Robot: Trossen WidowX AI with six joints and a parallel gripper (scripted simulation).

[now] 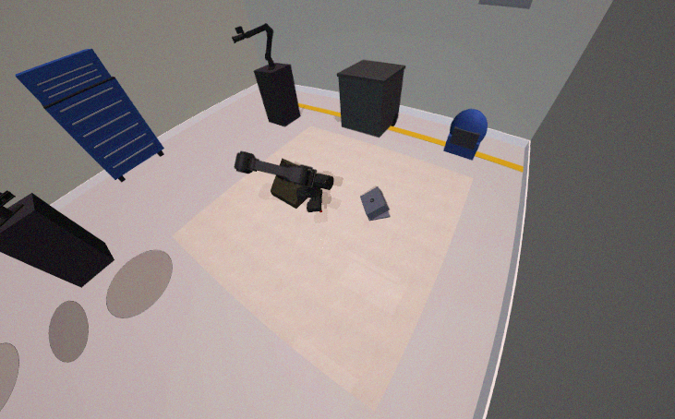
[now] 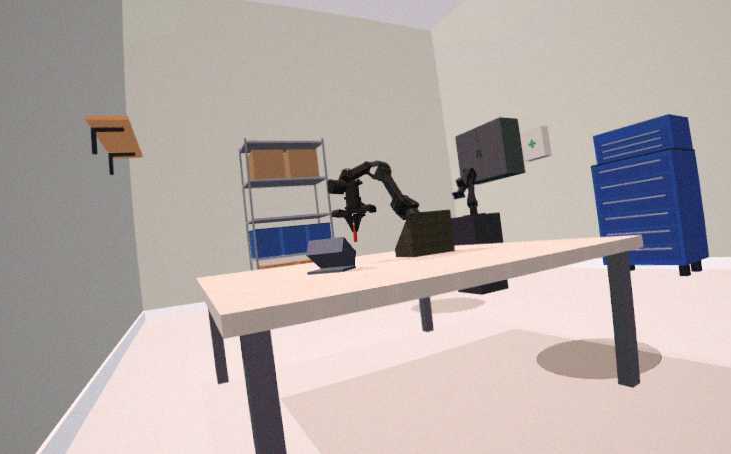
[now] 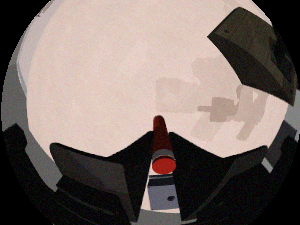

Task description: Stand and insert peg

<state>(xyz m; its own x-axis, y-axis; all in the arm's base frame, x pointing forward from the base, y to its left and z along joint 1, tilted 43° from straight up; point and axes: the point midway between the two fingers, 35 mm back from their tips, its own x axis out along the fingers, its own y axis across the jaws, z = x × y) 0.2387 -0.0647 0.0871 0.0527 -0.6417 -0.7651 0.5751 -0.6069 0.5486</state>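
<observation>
The sloped panel lies 210 mm to the left of my gripper tip, 190 mm ahead of it and 70 mm below it. Round my gripper tip: red peg (20 mm above).
</observation>
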